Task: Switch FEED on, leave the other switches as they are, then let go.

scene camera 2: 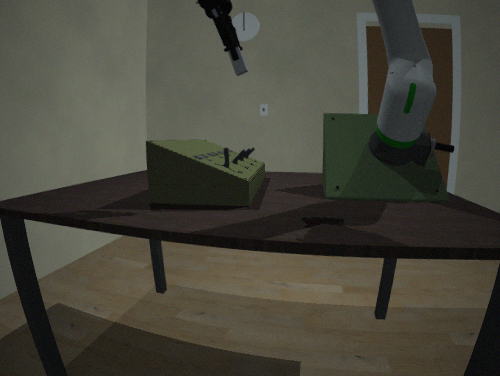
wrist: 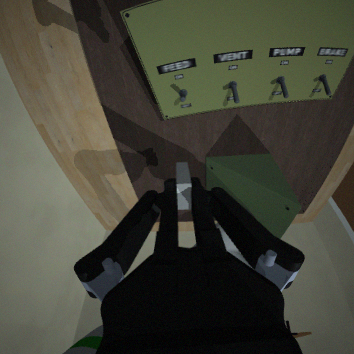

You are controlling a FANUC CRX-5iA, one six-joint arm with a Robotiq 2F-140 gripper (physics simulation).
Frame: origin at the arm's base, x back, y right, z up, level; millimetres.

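Seen in the pictures: gripper, fingertip midpoint: [scene camera 2: 242, 73] [wrist: 181, 171]; arm's base, origin of the base link: [scene camera 2: 391, 147].
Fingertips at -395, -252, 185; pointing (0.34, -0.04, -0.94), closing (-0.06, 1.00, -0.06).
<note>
Pixels of each thing's top centre, then the offset from my fingertips to it, as dx, dy, dz. Level surfaces: height alone.
- FEED lever, middle of its top: [wrist: 182, 99] [scene camera 2: 226, 147] -43, -4, -190
- VENT lever, middle of its top: [wrist: 236, 95] -58, +116, -199
- PUMP lever, middle of its top: [wrist: 287, 90] -87, +232, -199
- BRAKE lever, middle of its top: [wrist: 330, 88] -115, +349, -199
- dark table, its level: dz -326
The olive switch box [scene camera 2: 200, 177] [wrist: 225, 30] stands on the table with its sloped panel up. The FEED lever [scene camera 2: 226, 157] [wrist: 183, 94] stands steeply, tipped towards its ON label side. The VENT lever [wrist: 234, 93], PUMP lever [wrist: 283, 87] and BRAKE lever [wrist: 325, 85] lean the other way, towards the panel's low edge. My gripper [scene camera 2: 240, 71] [wrist: 181, 171] is shut with nothing between its fingers. It hangs high above the box in the scene view, apart from all the levers.
A green box [scene camera 2: 347, 160] [wrist: 250, 187] with a slanted side stands at the right on the dark table [scene camera 2: 280, 235]. A grey arm section [scene camera 2: 407, 100] hangs in front of it. A wall clock [scene camera 2: 247, 27] and a brown door are behind.
</note>
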